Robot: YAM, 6 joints.
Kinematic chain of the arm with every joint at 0, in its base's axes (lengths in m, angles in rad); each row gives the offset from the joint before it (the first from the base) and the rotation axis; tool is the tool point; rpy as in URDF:
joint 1: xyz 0 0 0.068 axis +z
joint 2: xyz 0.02 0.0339 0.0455 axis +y
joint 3: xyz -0.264 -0.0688 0 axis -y
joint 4: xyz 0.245 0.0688 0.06 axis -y
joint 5: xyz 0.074 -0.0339 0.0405 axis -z
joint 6: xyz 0.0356 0 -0.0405 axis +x
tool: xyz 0 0 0 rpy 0 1.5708 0
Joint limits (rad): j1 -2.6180..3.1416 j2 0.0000..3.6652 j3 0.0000..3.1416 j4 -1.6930..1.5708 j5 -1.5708..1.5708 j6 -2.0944..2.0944
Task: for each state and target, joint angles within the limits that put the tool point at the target. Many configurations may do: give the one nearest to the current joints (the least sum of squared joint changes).
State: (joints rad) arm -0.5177 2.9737 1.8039 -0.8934 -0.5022 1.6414
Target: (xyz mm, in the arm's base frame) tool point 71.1 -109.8 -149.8
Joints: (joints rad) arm -1.0859 3.1733 1.1782 -1.0819 -0.3355 1.6414
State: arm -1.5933 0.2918 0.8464 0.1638 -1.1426 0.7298
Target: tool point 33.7 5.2 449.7
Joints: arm -1.6390 0.3143 0.9375 0.1883 -1.2068 0.7298
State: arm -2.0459 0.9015 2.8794 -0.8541 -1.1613 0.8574
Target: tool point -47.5 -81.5 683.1
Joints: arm -2.4190 1.4907 2.7632 -0.6492 -0.9879 0.8574
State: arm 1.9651 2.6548 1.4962 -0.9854 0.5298 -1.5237
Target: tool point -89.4 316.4 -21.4
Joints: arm 1.9016 2.5461 1.3896 -1.0707 0.5371 -1.5237
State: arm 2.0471 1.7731 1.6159 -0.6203 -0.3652 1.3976
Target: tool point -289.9 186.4 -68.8
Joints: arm 2.5318 2.5922 1.3152 -0.5694 -0.3801 1.3976
